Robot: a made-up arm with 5 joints.
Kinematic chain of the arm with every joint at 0, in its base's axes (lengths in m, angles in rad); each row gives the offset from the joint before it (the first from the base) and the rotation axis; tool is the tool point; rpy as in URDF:
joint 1: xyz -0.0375 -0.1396 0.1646 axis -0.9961 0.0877 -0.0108
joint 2: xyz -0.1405 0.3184 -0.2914 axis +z
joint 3: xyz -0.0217 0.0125 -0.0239 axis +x
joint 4: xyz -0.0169 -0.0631 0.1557 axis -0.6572 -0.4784 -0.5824
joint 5: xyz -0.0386 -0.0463 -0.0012 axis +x
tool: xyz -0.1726 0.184 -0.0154 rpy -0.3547 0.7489 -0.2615
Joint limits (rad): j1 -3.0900..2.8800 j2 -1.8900..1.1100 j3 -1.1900..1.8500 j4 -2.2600..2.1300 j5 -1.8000..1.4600
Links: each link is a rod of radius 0.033 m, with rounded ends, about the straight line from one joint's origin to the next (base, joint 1, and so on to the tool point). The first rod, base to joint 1, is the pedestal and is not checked.
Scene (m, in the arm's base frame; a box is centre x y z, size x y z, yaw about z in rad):
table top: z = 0
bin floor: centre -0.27 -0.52 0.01 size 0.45 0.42 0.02 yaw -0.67
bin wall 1: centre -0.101 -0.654 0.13 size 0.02 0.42 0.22 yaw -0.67
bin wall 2: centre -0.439 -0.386 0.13 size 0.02 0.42 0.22 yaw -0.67
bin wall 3: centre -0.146 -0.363 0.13 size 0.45 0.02 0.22 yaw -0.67
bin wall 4: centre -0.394 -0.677 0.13 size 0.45 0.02 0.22 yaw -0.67
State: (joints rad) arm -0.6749 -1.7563 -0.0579 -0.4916 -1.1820
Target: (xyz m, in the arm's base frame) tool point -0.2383 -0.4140 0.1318
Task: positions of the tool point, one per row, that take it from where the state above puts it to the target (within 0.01 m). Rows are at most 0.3 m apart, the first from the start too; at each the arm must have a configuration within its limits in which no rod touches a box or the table.
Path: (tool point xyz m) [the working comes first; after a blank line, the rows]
Joints at the target: -3.0178 -1.5735 -0.8507 -2.0987 0.6184
Straight joint move there: clear.

1: -0.1769 0.3967 0.5389
2: -0.1857 0.2018 0.6956
3: -0.2036 -0.0363 0.7541
4: -0.2236 -0.2644 0.7037
5: -0.2388 -0.4306 0.5663
6: -0.2453 -0.5039 0.3899
7: -0.2437 -0.4870 0.2311
8: -0.2383 -0.4140 0.1318

